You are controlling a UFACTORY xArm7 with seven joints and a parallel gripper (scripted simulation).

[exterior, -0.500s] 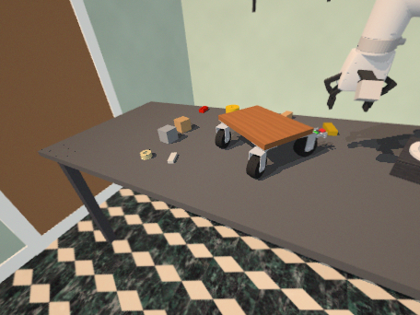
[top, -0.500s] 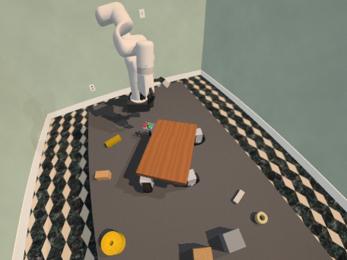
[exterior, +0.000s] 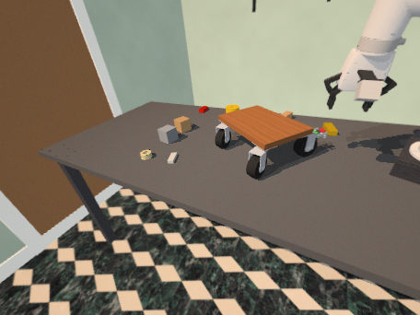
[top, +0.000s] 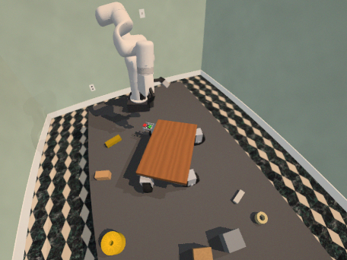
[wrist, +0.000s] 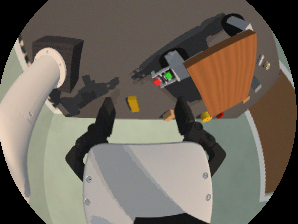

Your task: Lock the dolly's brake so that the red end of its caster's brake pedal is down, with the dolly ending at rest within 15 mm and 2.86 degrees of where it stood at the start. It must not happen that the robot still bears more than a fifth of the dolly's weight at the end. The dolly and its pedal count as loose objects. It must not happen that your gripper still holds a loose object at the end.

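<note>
My gripper is now 5 cm short of the brake pedal, 4 cm to the left of it and 12 cm above it. Round my hand: white block 57 cm ahead, 14 cm to the left, 19 cm below; tan cube 66 cm ahead, 12 cm to the right, 17 cm below; yellow block 2 cm behind, 24 cm to the right, 19 cm below.
</note>
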